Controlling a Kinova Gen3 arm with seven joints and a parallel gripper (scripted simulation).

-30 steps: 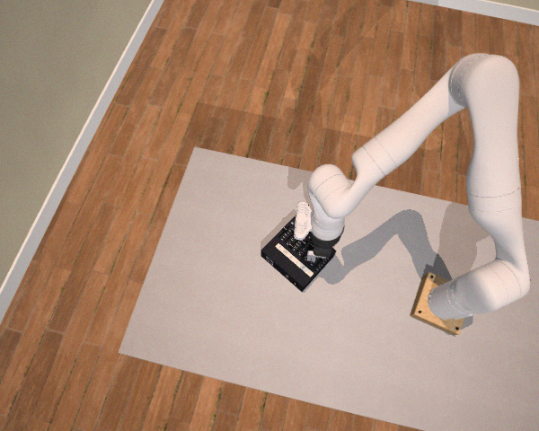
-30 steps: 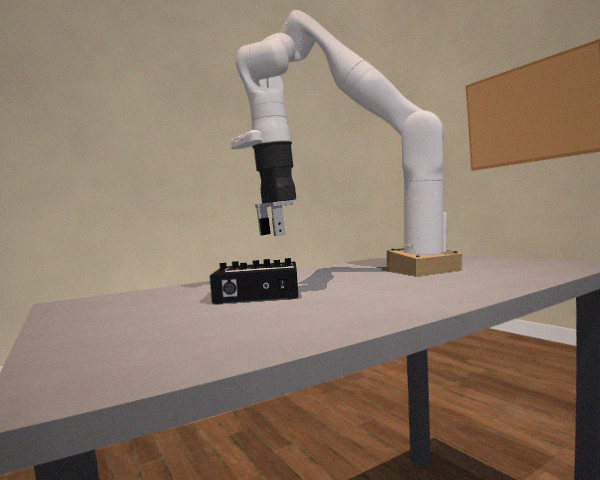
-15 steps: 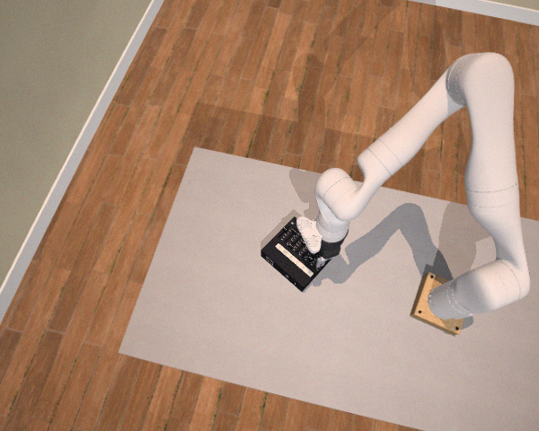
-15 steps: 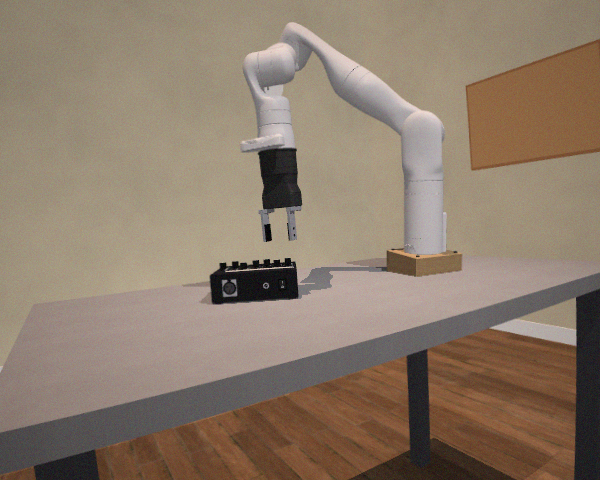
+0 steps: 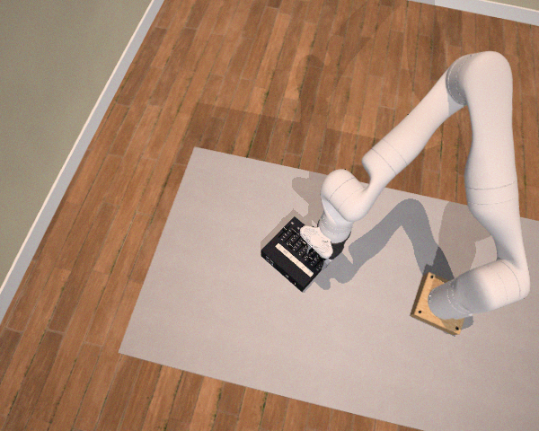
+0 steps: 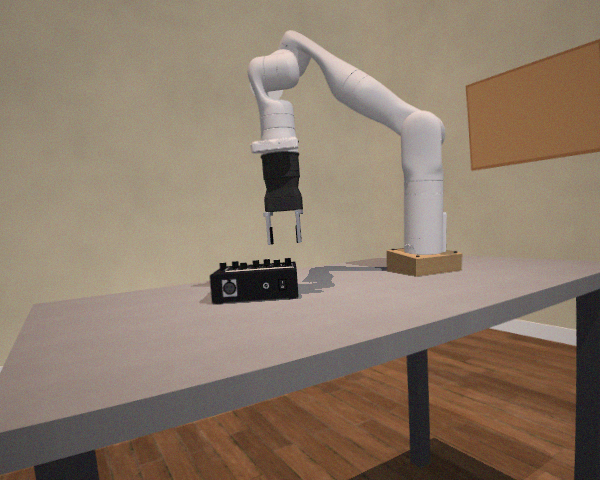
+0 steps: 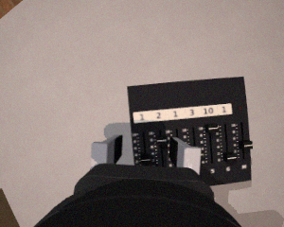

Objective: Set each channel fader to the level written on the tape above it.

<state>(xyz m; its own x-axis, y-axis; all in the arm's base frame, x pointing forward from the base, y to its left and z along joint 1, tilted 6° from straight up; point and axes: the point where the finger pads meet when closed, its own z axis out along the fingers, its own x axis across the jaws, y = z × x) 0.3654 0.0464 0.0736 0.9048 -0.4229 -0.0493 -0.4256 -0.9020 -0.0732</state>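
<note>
Right now my hand is 120 mm short of the master fader cap, 60 mm to the left of it and 50 mm above it.
</note>
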